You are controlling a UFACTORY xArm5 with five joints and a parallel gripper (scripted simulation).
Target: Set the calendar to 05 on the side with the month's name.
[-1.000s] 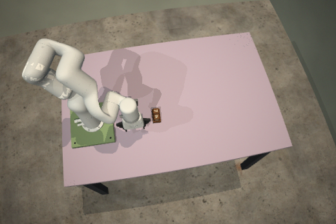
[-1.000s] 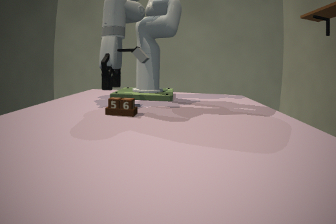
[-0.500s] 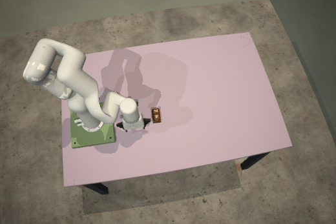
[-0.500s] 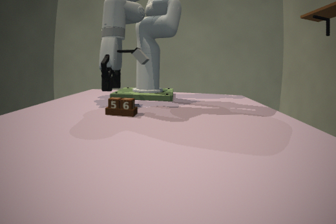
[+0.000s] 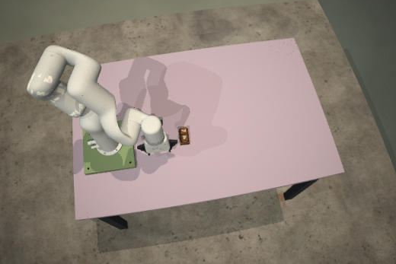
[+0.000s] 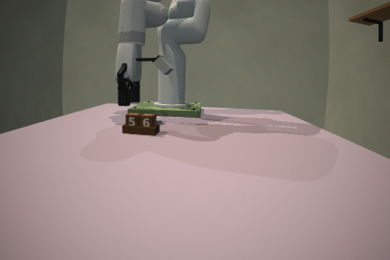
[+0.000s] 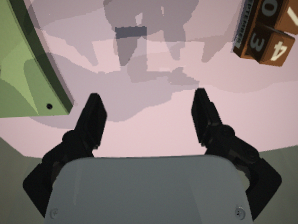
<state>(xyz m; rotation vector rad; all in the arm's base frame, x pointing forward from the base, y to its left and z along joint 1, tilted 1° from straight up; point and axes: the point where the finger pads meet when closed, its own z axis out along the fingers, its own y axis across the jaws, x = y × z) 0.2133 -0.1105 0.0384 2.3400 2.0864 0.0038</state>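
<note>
The cube is 12 cm ahead of my hand, 3 cm to the left of it and 3 cm below it. The rest, counted from my hand: brown calendar tray 13 cm ahead, 5 cm to the left, 5 cm below.
</note>
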